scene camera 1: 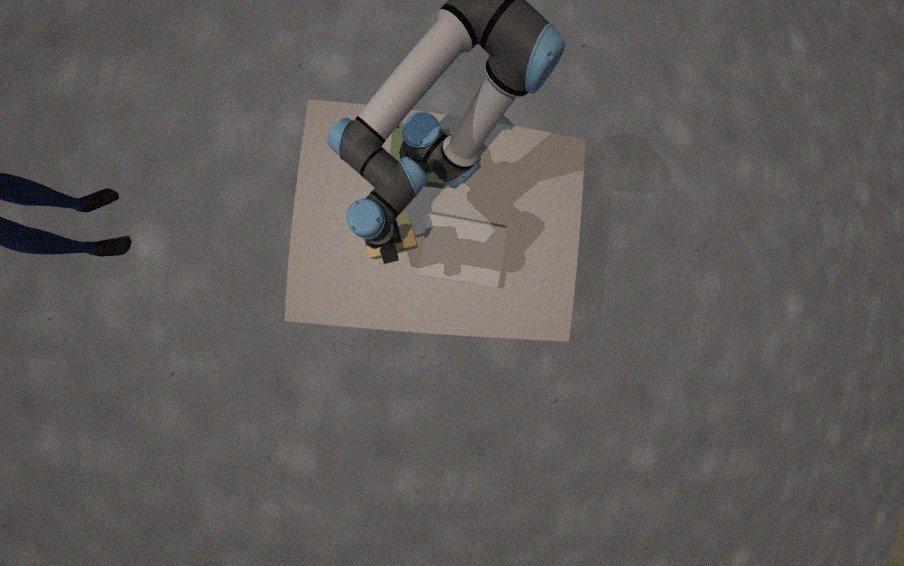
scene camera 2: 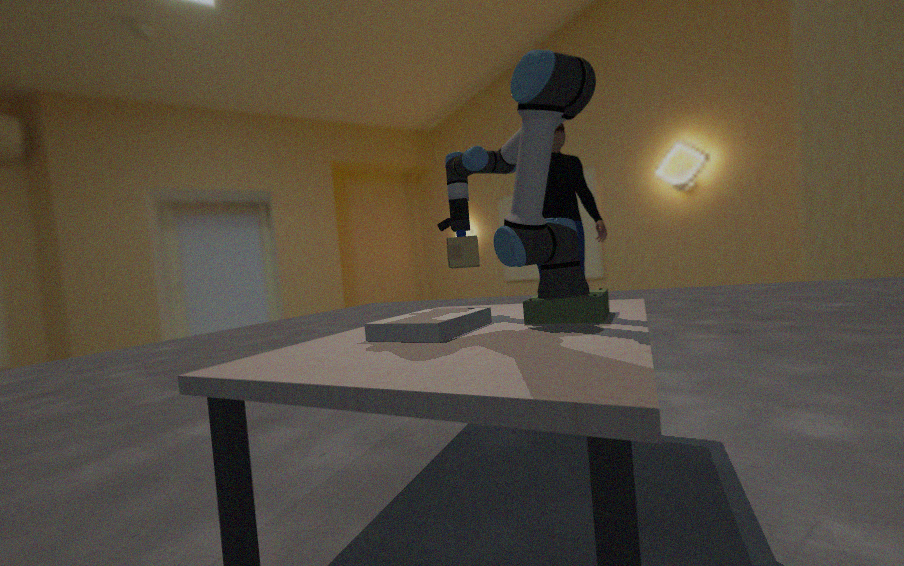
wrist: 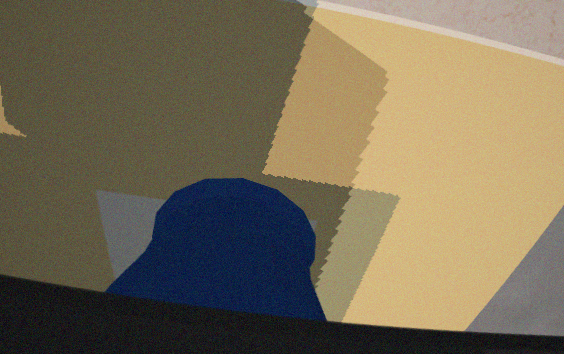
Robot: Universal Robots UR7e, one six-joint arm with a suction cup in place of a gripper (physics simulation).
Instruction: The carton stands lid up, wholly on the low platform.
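Places are measured from the arm's base along level axes (x down, y left, z ahead), in centimetres.
Pixels of known places: hand, tool point: (wrist: pixel 240 214); arm's base, link origin: (scene camera 1: pixel 419 154) (scene camera 2: pixel 563 295).
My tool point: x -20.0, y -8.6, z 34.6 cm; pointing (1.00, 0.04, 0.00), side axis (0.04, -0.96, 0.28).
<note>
For each thing: its top centre in the pictures, then the offset to it from my tool point. Level surfaces: height alone.
- yellow carton, top centre: (wrist: pixel 191 268) (scene camera 1: pixel 389 234) (scene camera 2: pixel 462 238) dx -1.6, dy +0.6, dz -0.6 cm
- low platform, top centre: (scene camera 2: pixel 431 314) (scene camera 1: pixel 463 250) dx +22.2, dy +26.8, dz +1.6 cm
- table, surface height: dx +27.0 cm
The yellow carton (scene camera 1: pixel 408 234) (scene camera 2: pixel 463 252) (wrist: pixel 440 125) hangs level in the air under my suction gripper (scene camera 2: pixel 461 233). In the wrist view the blue cup (wrist: pixel 235 240) is against the carton's upper face, over a grey patch partly hidden by the cup. I cannot tell for certain which face is the lid. The low platform (scene camera 1: pixel 475 230) (scene camera 2: pixel 400 332) is a flat pale-grey block on the table. The carton is well above platform height, and in scene camera 1 it appears just left of the platform. The cup is hidden by the wrist there.
The table (scene camera 1: pixel 346 300) (scene camera 2: pixel 280 366) carries the platform and the green base block (scene camera 2: pixel 567 310) of the arm. Arm shadows fall across the platform and table. A person (scene camera 2: pixel 565 186) stands beyond the table, with legs (scene camera 1: pixel 40 193) at the left in scene camera 1.
</note>
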